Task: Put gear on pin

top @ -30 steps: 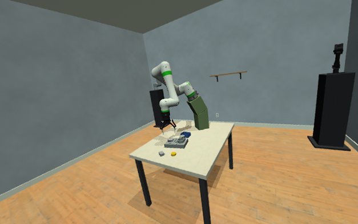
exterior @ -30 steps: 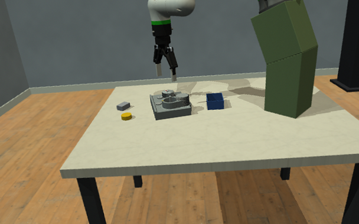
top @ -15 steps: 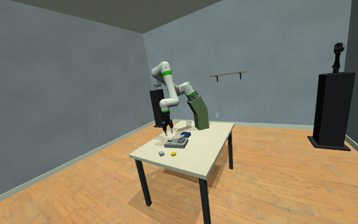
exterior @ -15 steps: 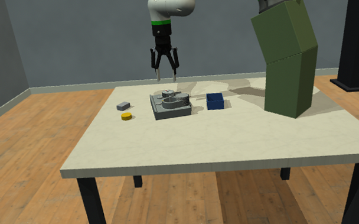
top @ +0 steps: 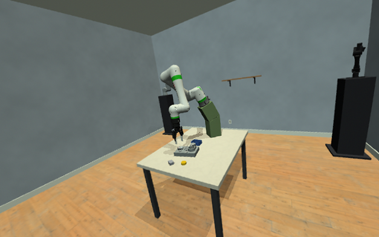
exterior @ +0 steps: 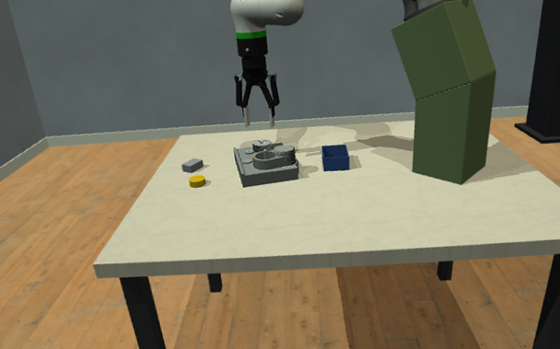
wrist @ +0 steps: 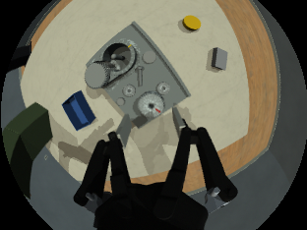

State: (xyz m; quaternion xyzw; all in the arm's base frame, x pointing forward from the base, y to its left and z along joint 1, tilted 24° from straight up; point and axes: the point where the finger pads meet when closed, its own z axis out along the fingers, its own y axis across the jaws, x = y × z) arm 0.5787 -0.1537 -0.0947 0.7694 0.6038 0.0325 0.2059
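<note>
The grey gear is 10 cm below my hand. The rest, counted from my hand: grey block 24 cm ahead, 4 cm to the left, 14 cm below; blue bin 24 cm behind, 8 cm to the left, 14 cm below; thin pin 1 cm ahead, 8 cm to the left, 10 cm below.
</note>
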